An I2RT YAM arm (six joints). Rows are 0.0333 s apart.
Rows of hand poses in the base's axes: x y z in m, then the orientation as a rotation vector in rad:
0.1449 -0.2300 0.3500 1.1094 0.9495 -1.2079
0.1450 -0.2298 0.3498 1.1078 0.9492 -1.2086
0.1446 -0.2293 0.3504 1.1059 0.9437 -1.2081
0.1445 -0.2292 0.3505 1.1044 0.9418 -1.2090
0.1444 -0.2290 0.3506 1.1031 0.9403 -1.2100
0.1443 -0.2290 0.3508 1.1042 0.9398 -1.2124
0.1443 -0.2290 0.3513 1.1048 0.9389 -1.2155
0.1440 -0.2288 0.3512 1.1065 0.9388 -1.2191
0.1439 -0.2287 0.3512 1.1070 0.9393 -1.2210
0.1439 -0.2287 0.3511 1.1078 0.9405 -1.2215
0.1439 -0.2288 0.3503 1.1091 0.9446 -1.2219
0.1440 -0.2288 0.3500 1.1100 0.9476 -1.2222
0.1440 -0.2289 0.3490 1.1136 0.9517 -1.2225
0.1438 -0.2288 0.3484 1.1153 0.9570 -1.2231
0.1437 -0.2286 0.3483 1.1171 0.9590 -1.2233
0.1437 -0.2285 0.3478 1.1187 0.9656 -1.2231
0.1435 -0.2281 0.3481 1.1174 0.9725 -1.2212
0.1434 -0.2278 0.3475 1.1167 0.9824 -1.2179
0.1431 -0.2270 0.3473 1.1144 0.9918 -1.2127
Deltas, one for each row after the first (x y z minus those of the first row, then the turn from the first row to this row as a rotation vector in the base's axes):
0.0001 0.0002 -0.0002 -0.0014 0.0007 0.0003
-0.0003 0.0007 0.0004 -0.0058 -0.0025 0.0003
-0.0004 0.0008 0.0005 -0.0081 -0.0027 0.0000
-0.0005 0.0010 0.0006 -0.0100 -0.0027 -0.0004
-0.0006 0.0010 0.0008 -0.0099 -0.0020 -0.0028
-0.0006 0.0010 0.0013 -0.0106 -0.0009 -0.0055
-0.0009 0.0012 0.0012 -0.0101 0.0005 -0.0090
-0.0010 0.0013 0.0012 -0.0097 0.0018 -0.0105
-0.0010 0.0013 0.0011 -0.0086 0.0026 -0.0110
-0.0010 0.0012 0.0003 -0.0053 0.0050 -0.0109
-0.0009 0.0012 0.0000 -0.0030 0.0067 -0.0109
-0.0009 0.0011 -0.0010 0.0018 0.0084 -0.0120
-0.0011 0.0012 -0.0016 0.0059 0.0116 -0.0120
-0.0012 0.0014 -0.0017 0.0083 0.0124 -0.0126
-0.0012 0.0015 -0.0022 0.0133 0.0159 -0.0117
-0.0014 0.0019 -0.0019 0.0168 0.0195 -0.0080
-0.0015 0.0022 -0.0025 0.0227 0.0241 -0.0029
-0.0018 0.0030 -0.0027 0.0276 0.0277 0.0042

